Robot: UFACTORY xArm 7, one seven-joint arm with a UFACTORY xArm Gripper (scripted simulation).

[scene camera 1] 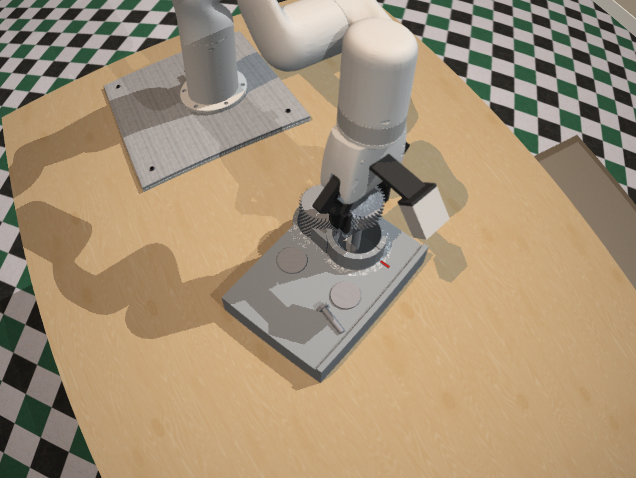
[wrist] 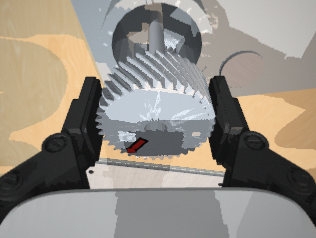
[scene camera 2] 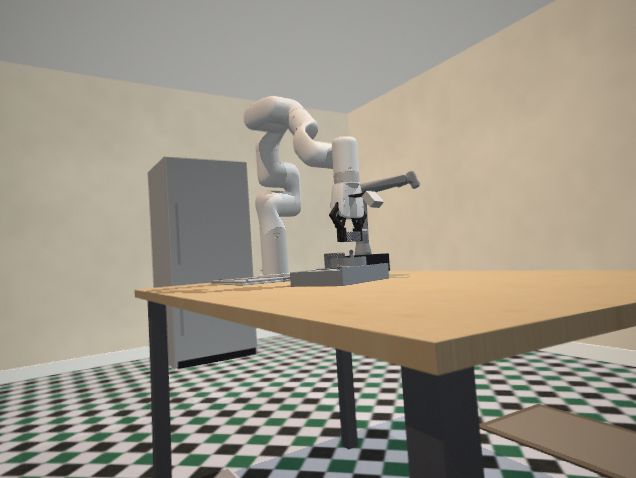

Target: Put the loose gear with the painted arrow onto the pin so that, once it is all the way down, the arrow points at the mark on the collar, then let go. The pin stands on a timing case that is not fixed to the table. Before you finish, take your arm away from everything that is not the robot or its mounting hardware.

Labels:
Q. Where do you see a gear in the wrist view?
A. At 158,105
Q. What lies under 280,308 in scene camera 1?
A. A grey timing case.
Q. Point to a flat round disc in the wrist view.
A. At 243,68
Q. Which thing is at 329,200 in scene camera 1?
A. My gripper.

